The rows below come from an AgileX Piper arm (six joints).
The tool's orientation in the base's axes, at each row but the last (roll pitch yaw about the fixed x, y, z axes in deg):
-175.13, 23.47, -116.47
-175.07, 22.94, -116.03
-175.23, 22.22, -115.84
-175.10, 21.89, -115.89
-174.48, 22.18, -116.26
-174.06, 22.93, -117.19
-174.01, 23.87, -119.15
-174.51, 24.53, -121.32
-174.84, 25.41, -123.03
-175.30, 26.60, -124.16
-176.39, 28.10, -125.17
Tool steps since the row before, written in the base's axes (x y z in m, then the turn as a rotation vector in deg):
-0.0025, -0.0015, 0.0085, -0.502, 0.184, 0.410
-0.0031, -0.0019, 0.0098, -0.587, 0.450, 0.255
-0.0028, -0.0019, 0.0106, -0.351, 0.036, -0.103
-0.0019, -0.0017, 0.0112, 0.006, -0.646, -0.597
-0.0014, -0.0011, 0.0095, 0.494, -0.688, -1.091
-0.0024, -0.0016, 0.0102, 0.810, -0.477, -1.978
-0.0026, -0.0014, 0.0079, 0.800, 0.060, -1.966
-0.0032, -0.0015, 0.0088, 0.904, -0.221, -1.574
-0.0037, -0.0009, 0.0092, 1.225, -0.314, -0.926
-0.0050, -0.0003, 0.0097, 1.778, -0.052, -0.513
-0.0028, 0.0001, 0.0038, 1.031, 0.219, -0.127
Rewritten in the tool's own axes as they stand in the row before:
-0.0011, 0.0008, -0.0089, -0.109, 0.496, -0.443
-0.0010, 0.0011, -0.0104, -0.235, 0.707, -0.239
-0.0013, 0.0008, -0.0110, 0.151, 0.335, 0.022
-0.0020, 0.0000, -0.0113, 0.759, -0.258, 0.362
-0.0021, -0.0001, -0.0094, 0.781, -0.661, 0.928
-0.0017, 0.0003, -0.0105, 0.821, -0.747, 1.888
-0.0009, 0.0007, -0.0084, 0.391, -0.460, 2.036
-0.0010, 0.0011, -0.0094, 0.398, -0.735, 1.626
-0.0014, 0.0017, -0.0097, 0.032, -1.102, 1.114
-0.0016, 0.0031, -0.0103, -0.625, -1.423, 1.006
-0.0004, 0.0021, -0.0042, -0.622, -0.685, 0.520

